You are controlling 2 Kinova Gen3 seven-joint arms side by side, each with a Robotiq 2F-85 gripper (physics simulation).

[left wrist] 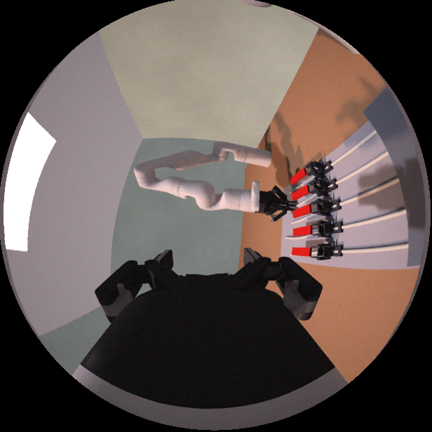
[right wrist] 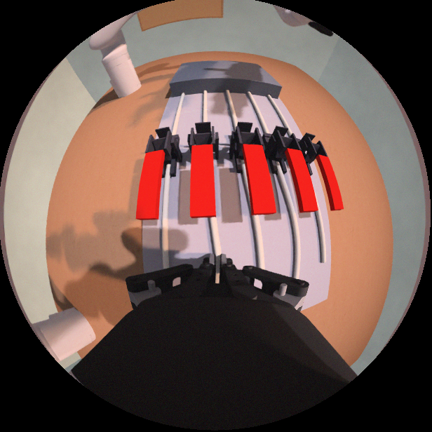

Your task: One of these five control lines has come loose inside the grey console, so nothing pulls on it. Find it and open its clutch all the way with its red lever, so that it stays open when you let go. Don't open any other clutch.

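Five pale control lines run from the grey console (left wrist: 390, 112) (right wrist: 225, 89) through black clutches, each with a red lever. In the right wrist view the levers, left to right, are the first (right wrist: 150, 185), second (right wrist: 202, 180), third (right wrist: 259, 179), fourth (right wrist: 302, 180) and fifth (right wrist: 330, 182). All five point away from the console, low over the lines. My right gripper (right wrist: 217, 261) (left wrist: 296, 206) is shut on the second line from the left (right wrist: 215, 235), near its free end, beyond the lever tip. My left gripper (left wrist: 207, 257) is open and empty, away from the clutches.
The lines and clutches are over a pale board (right wrist: 315, 285) (left wrist: 370, 261) on the orange-brown table (left wrist: 375, 310) (right wrist: 360, 225). The right arm (left wrist: 200, 192) reaches in beside the board in the left wrist view. White arm parts (right wrist: 121, 72) (right wrist: 67, 332) show at the left in the right wrist view.
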